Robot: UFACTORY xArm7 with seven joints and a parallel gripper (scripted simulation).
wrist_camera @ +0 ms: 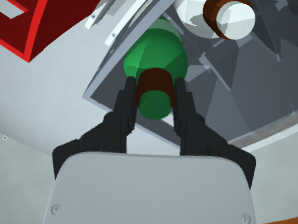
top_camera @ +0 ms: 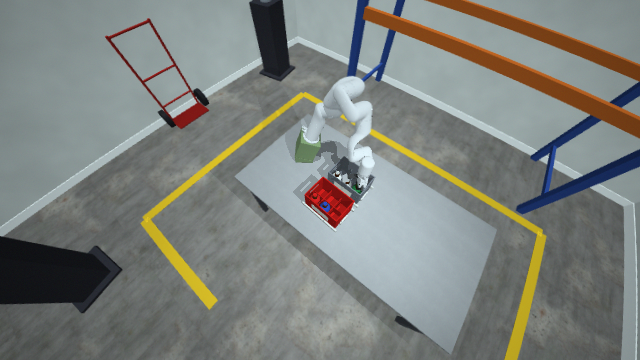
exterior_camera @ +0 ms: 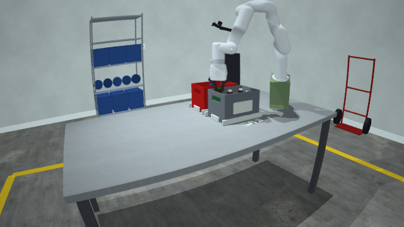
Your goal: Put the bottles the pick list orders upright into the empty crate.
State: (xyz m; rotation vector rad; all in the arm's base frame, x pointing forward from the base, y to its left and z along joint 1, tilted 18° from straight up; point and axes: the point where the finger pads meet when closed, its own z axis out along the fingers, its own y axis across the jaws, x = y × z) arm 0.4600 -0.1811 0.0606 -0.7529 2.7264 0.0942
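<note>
The red bottle is 220 mm behind my hand, 200 mm to the right of it and 100 mm below it. Also, from my hand: grey crate: 80 mm behind, 60 mm to the left, 100 mm below; green-labelled bottle: 70 mm below; white-label bottle: 170 mm behind, 30 mm to the left, 100 mm below.
</note>
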